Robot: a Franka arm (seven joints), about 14 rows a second.
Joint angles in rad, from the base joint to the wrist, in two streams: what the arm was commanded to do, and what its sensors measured. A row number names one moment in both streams.
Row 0, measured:
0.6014, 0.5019, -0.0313, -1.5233, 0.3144, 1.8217, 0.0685
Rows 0 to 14, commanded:
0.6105, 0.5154, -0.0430, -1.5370, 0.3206, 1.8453, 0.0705
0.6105, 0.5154, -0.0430, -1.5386, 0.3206, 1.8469, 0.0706
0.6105, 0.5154, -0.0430, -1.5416, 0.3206, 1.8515, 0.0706
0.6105, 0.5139, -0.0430, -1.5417, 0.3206, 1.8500, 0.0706
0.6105, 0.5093, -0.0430, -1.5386, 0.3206, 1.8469, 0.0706
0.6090, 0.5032, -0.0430, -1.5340, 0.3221, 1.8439, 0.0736
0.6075, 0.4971, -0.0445, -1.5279, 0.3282, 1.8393, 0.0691
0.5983, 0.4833, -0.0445, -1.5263, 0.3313, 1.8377, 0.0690
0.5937, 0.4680, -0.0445, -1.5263, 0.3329, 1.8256, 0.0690
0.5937, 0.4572, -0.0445, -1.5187, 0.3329, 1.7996, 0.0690
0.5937, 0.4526, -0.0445, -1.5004, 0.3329, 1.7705, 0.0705
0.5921, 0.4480, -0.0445, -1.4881, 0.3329, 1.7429, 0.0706
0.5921, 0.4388, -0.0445, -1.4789, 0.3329, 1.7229, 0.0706
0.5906, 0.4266, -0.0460, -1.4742, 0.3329, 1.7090, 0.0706
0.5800, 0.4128, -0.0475, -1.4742, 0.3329, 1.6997, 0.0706
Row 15, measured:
0.5967, 0.4462, -0.0466, -1.4754, 0.3162, 1.7304, 0.0685
